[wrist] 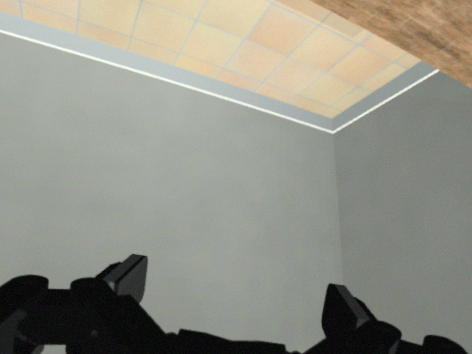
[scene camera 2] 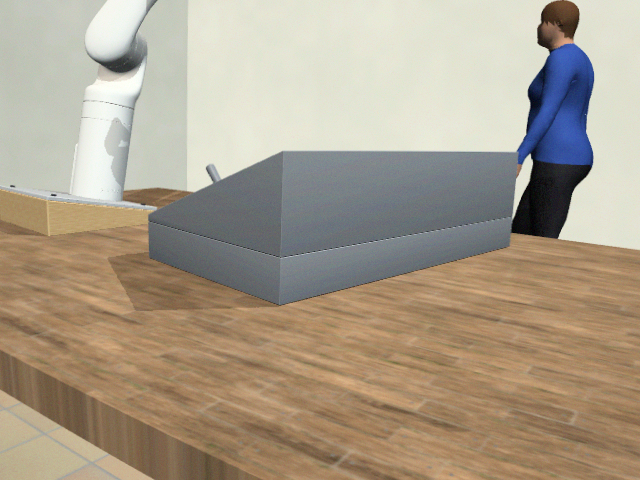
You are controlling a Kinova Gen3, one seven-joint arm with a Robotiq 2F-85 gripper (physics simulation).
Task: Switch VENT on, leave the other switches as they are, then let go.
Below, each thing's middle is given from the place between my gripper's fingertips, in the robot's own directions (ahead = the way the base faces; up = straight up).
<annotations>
The grey switch box (scene camera 2: 301,223) is 120 mm ahead of my hand, 400 mm to the left of it and 300 mm below it.
</annotations>
